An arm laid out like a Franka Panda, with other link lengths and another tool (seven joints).
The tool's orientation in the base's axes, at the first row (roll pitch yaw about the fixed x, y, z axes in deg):
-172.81, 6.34, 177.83
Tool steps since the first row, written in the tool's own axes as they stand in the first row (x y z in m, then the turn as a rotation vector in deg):
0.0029, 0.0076, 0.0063, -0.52, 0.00, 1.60
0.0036, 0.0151, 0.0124, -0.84, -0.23, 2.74
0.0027, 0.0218, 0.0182, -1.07, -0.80, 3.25
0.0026, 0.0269, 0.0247, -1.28, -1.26, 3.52
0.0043, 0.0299, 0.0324, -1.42, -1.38, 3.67
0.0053, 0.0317, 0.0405, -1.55, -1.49, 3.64
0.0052, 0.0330, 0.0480, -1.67, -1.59, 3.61
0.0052, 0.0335, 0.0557, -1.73, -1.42, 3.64
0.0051, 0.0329, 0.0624, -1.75, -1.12, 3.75
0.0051, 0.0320, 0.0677, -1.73, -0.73, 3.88
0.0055, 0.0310, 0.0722, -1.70, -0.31, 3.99
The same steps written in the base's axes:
-0.0018, 0.0068, -0.0075, 0.68, -0.23, -1.52
-0.0015, 0.0135, -0.0145, 1.11, -0.61, -2.58
0.0003, 0.0194, -0.0210, 1.36, -1.25, -2.99
0.0014, 0.0236, -0.0280, 1.58, -1.75, -3.17
0.0007, 0.0256, -0.0361, 1.72, -1.90, -3.29
0.0006, 0.0264, -0.0445, 1.84, -2.01, -3.23
0.0016, 0.0267, -0.0520, 1.96, -2.10, -3.18
0.0024, 0.0262, -0.0597, 2.03, -1.94, -3.22
0.0032, 0.0247, -0.0662, 2.07, -1.66, -3.37
0.0037, 0.0232, -0.0713, 2.09, -1.29, -3.54
0.0037, 0.0216, -0.0757, 2.09, -0.89, -3.71

